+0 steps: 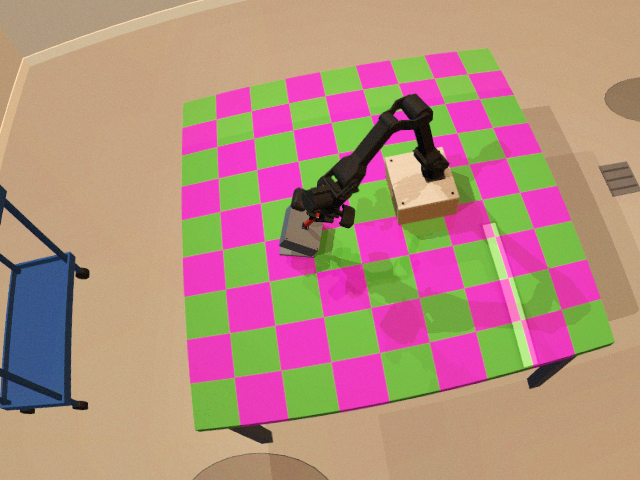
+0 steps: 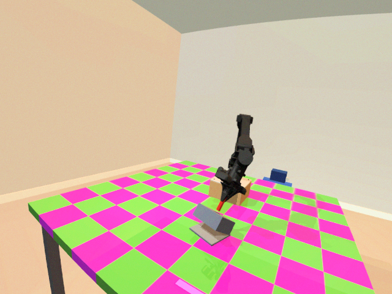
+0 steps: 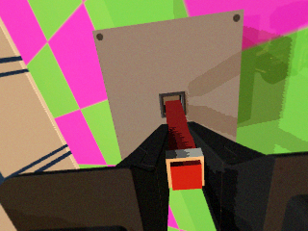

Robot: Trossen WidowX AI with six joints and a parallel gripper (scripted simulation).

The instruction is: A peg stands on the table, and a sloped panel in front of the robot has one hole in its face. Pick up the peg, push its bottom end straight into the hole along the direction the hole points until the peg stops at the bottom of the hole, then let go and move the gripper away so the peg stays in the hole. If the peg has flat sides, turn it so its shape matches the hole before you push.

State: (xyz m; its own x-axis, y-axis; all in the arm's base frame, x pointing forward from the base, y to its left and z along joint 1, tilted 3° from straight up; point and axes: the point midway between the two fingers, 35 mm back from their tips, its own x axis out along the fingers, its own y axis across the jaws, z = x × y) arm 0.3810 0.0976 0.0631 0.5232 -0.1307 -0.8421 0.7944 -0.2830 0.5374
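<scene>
Right now my gripper tip is 7 cm above the grey sloped panel, 4 cm short of it and 1 cm to the left of it. From my gripper tip the other things lie so: red square peg (1 cm behind, 1 cm above).
</scene>
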